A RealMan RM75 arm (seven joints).
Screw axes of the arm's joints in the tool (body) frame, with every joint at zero. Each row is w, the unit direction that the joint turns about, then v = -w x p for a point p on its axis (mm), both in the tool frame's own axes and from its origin. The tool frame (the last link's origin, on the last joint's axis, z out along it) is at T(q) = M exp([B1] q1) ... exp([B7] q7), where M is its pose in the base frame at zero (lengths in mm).
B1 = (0, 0, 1, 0.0, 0.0, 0.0)
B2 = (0, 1, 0, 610.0, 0.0, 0.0)
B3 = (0, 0, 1, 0.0, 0.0, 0.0)
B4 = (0, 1, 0, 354.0, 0.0, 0.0)
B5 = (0, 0, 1, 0.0, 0.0, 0.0)
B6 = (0, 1, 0, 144.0, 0.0, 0.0)
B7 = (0, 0, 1, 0.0, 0.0, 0.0)
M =
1 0 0 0.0
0 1 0 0.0
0 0 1 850.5
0 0 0 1
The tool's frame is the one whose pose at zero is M.
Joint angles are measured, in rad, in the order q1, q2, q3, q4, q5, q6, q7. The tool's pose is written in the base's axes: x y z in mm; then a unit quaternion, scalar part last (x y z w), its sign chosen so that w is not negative. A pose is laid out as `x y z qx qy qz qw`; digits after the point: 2 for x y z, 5 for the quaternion.
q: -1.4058 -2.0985 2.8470 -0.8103 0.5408 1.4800 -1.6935
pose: -166.80 435.73 34.34 -0.94158 -0.25558 0.15938 0.15070
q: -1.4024 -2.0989 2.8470 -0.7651 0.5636 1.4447 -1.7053
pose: -169.13 436.33 25.89 -0.94135 -0.25201 0.17021 0.14620
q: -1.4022 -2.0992 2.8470 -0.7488 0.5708 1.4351 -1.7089
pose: -169.20 436.29 22.58 -0.94179 -0.25000 0.17332 0.14315
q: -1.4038 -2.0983 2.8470 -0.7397 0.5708 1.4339 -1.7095
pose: -167.84 436.46 20.86 -0.94288 -0.24788 0.17277 0.14027
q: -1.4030 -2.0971 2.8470 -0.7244 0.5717 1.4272 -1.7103
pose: -167.37 436.61 18.07 -0.94399 -0.24537 0.17282 0.13716
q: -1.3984 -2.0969 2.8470 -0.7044 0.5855 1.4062 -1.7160
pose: -170.30 436.77 14.87 -0.94290 -0.24440 0.17965 0.13763
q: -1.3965 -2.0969 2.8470 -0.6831 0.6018 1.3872 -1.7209
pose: -172.08 436.83 11.31 -0.94236 -0.24136 0.18728 0.13651
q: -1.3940 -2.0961 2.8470 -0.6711 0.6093 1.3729 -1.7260
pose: -173.65 437.36 9.75 -0.94149 -0.24104 0.19077 0.13823
